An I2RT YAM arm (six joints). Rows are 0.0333 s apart.
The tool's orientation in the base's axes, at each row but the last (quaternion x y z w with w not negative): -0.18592, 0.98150, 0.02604, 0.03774; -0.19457, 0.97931, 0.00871, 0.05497; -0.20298, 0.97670, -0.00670, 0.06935; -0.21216, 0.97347, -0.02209, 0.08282
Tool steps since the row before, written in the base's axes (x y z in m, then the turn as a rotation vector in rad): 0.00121, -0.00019, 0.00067, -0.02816, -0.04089, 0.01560; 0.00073, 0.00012, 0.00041, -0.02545, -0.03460, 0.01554; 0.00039, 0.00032, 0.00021, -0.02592, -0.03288, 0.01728; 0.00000, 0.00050, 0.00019, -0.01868, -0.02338, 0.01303
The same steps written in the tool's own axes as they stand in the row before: -0.00111, -0.00060, -0.00060, 0.03967, -0.02710, -0.02001; -0.00076, -0.00017, -0.00033, 0.03480, -0.02232, -0.01943; -0.00051, 0.00013, -0.00015, 0.03431, -0.02063, -0.02119; -0.00024, 0.00044, -0.00019, 0.02451, -0.01462, -0.01584
